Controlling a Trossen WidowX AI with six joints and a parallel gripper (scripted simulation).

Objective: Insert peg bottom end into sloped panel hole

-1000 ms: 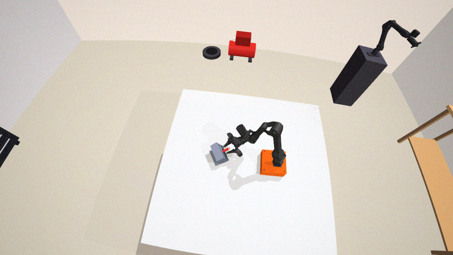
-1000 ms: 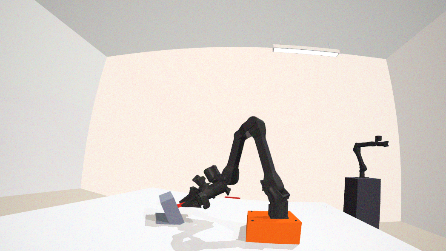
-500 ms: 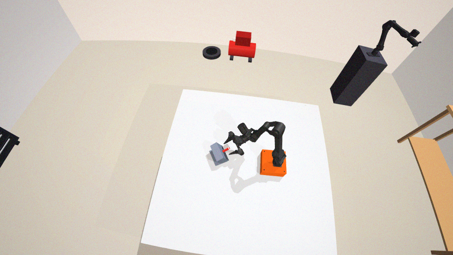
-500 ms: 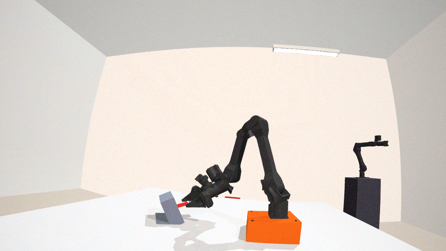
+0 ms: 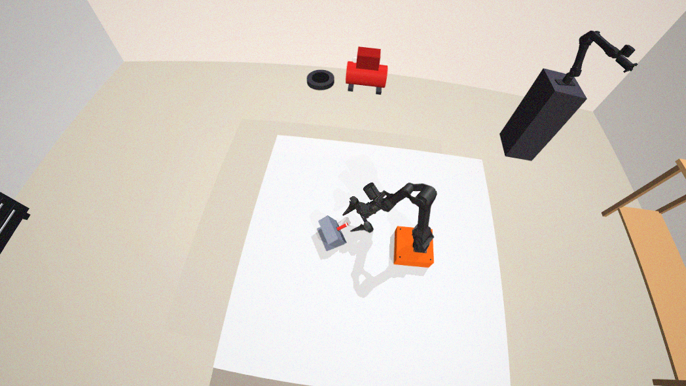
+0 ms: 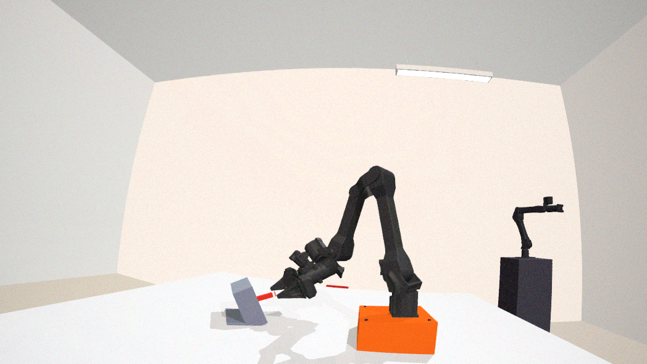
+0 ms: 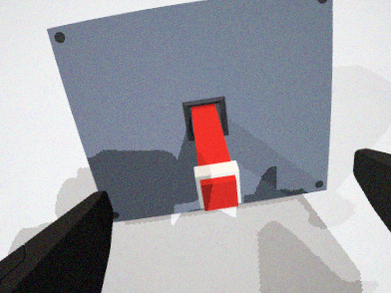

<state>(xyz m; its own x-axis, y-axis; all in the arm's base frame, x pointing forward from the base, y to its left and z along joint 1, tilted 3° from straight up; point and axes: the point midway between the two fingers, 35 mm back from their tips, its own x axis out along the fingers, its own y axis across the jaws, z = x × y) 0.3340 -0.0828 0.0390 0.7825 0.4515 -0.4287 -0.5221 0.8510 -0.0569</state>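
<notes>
Now: the peg 10 mm ahead of my gripper tip, 10 mm to the left of it and 10 mm below it. Also, from my gripper tip: panel: 60 mm ahead, 40 mm to the left, 30 mm below.
</notes>
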